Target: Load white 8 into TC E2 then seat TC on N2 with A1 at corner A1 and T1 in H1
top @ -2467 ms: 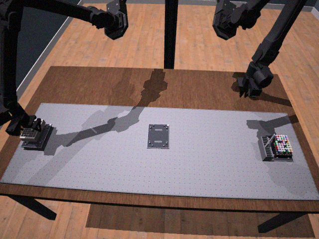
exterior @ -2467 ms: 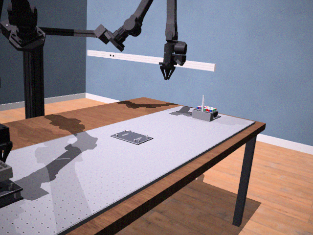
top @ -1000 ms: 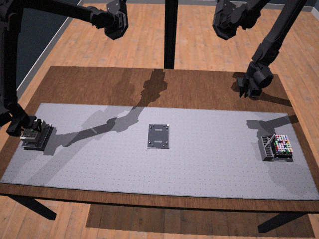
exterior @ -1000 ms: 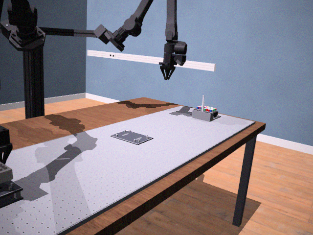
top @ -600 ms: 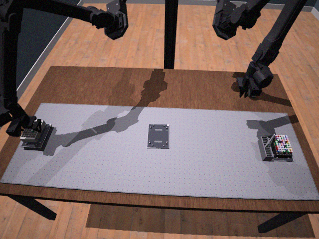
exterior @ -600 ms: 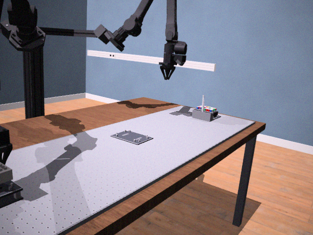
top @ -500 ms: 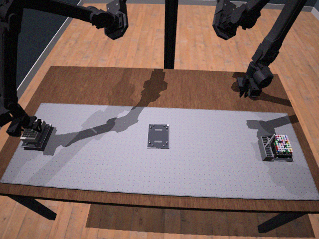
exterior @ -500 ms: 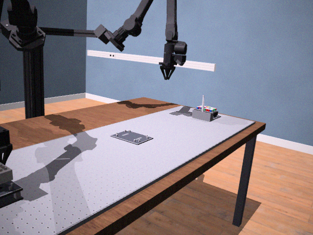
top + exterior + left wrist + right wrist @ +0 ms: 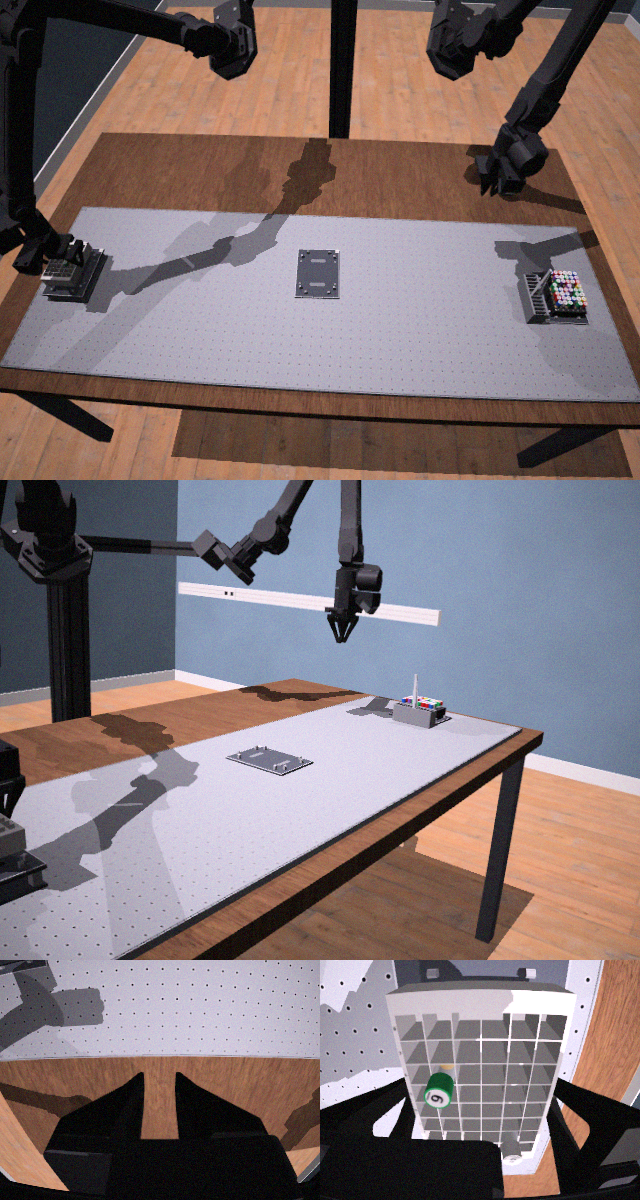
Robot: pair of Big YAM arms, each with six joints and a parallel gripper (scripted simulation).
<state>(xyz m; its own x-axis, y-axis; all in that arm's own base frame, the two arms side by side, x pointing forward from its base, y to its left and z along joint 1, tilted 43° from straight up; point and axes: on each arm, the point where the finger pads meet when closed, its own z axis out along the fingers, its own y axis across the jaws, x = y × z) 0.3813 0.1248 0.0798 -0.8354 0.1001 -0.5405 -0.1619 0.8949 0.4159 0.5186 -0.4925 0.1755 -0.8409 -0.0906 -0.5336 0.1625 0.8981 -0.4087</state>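
Now: the tube carrier TC right at my right hand. From my right hand the other things lie so: forceps holder H1 (1270 mm to the left, 80 mm ahead, 60 mm below).
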